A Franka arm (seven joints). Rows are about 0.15 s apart.
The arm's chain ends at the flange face. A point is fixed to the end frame.
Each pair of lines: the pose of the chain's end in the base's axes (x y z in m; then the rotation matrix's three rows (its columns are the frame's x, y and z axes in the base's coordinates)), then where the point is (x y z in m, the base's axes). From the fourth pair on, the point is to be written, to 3 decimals.
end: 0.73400, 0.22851, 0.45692; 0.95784, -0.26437, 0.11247; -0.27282, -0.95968, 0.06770; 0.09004, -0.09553, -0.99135
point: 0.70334 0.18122 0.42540
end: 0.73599, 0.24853, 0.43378; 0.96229, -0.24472, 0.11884; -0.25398, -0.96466, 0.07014; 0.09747, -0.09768, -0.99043
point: 0.70651 0.20065 0.40202
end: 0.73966, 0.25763, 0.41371; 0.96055, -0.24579, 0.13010; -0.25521, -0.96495, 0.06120; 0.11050, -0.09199, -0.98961
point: 0.71043 0.20954 0.38204
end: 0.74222, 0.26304, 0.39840; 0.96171, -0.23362, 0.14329; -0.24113, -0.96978, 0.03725; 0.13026, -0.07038, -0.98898
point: 0.714 0.214 0.368
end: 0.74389, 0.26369, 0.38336; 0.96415, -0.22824, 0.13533; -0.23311, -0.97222, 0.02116; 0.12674, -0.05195, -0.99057
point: 0.716 0.214 0.354
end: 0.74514, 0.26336, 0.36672; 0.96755, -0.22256, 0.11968; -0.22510, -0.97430, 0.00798; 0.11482, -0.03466, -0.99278
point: 0.717 0.213 0.338
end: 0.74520, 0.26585, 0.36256; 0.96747, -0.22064, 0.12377; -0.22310, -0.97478, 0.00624; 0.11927, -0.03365, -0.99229
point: 0.717 0.215 0.334
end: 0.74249, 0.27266, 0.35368; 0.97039, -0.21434, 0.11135; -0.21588, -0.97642, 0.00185; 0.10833, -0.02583, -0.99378
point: 0.714 0.222 0.326
